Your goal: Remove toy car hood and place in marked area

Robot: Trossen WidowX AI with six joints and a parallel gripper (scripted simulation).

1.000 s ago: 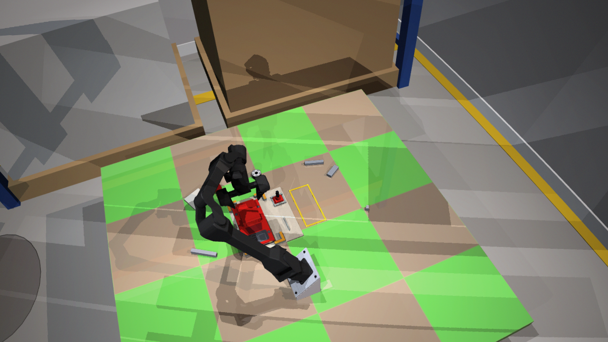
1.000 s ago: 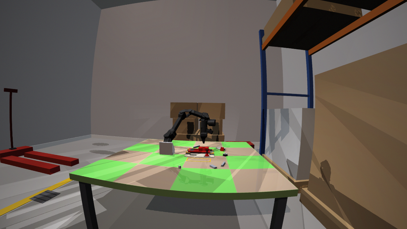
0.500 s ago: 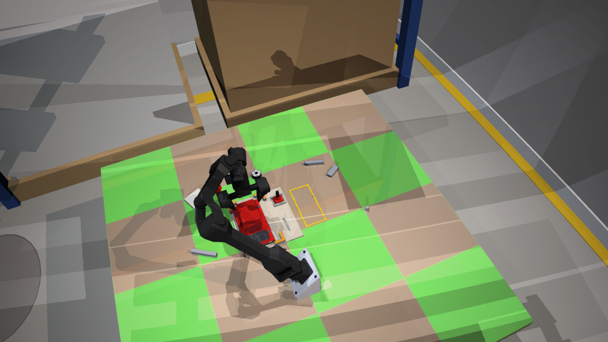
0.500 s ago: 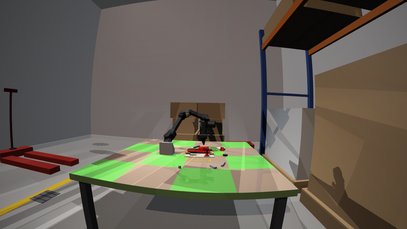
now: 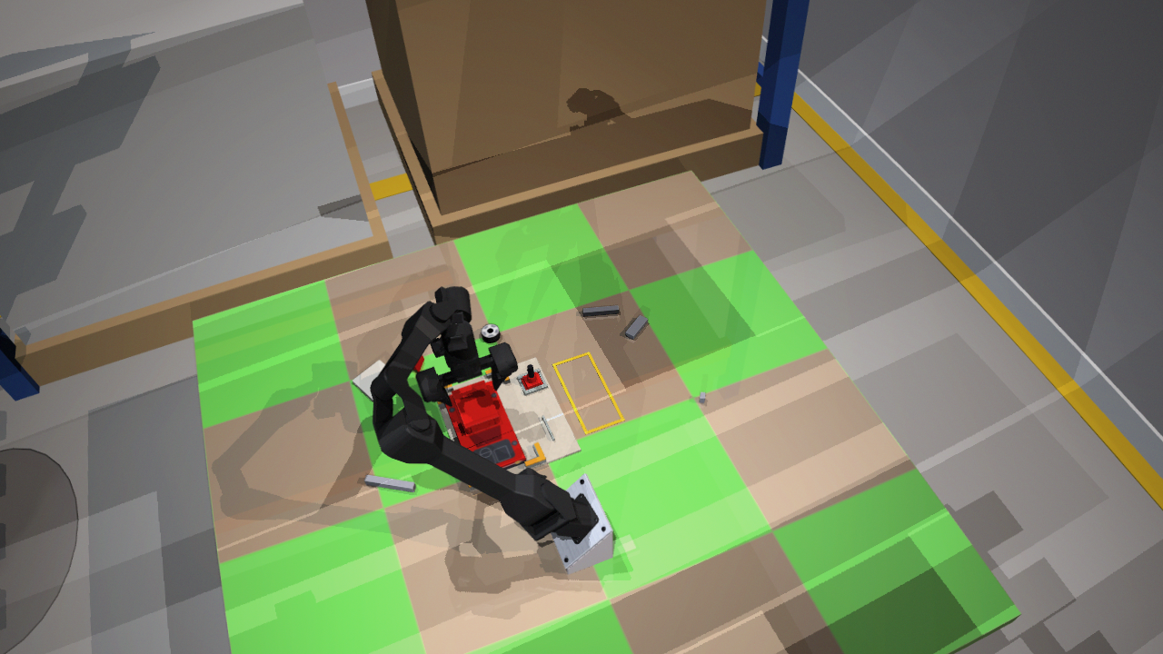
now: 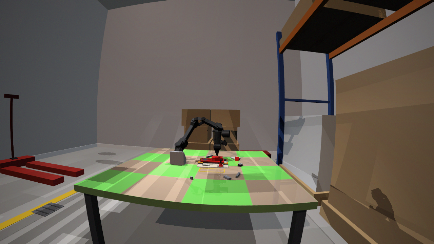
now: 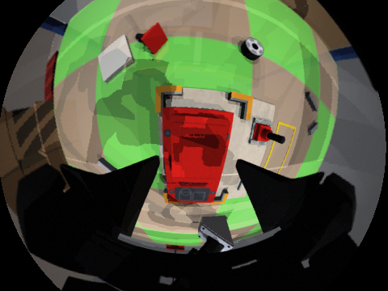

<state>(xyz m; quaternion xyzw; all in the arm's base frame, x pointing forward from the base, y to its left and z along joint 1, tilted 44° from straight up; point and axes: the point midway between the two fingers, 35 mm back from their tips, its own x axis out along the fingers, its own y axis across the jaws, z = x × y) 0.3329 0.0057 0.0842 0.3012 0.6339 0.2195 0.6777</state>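
Right now my gripper tip is 3 cm above the red hood. From my gripper tip the other things lie so: white tile: 19 cm ahead, 16 cm to the left, 7 cm below.
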